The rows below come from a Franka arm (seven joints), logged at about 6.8 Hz.
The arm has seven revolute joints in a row. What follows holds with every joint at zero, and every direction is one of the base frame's. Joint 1 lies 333.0 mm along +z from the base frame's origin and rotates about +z. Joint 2 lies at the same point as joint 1 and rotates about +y. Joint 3 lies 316.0 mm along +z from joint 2 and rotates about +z. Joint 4 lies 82.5 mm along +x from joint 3 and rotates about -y. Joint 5 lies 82.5 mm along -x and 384.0 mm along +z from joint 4 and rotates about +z. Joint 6 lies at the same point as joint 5 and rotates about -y. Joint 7 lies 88.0 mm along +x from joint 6 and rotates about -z. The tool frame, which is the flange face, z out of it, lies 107.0 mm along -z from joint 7; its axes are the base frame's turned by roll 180.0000, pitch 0.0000 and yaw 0.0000 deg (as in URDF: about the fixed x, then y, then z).
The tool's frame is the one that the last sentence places.
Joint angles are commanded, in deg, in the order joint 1, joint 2, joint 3, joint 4, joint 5, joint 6, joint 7. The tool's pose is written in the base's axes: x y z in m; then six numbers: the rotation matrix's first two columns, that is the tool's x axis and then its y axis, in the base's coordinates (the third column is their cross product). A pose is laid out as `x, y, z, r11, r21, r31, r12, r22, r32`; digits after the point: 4 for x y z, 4 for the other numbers.
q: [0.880, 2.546, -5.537, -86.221, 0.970, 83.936, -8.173]
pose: 0.5556, -0.0420, 0.6219, 0.9947, 0.0631, -0.0814, 0.0613, -0.9978, -0.0245
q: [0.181, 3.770, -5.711, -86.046, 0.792, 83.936, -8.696]
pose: 0.5610, -0.0508, 0.6114, 0.9934, 0.0567, -0.0998, 0.0547, -0.9982, -0.0226
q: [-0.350, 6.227, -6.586, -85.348, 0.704, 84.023, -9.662]
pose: 0.5718, -0.0645, 0.5928, 0.9905, 0.0489, -0.1289, 0.0465, -0.9987, -0.0218
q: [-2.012, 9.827, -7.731, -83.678, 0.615, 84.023, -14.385]
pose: 0.5851, -0.0925, 0.5699, 0.9835, 0.0825, -0.1611, 0.0789, -0.9965, -0.0287
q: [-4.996, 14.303, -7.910, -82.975, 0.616, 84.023, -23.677]
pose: 0.5969, -0.1260, 0.5289, 0.9574, 0.1902, -0.2172, 0.1791, -0.9814, -0.0698
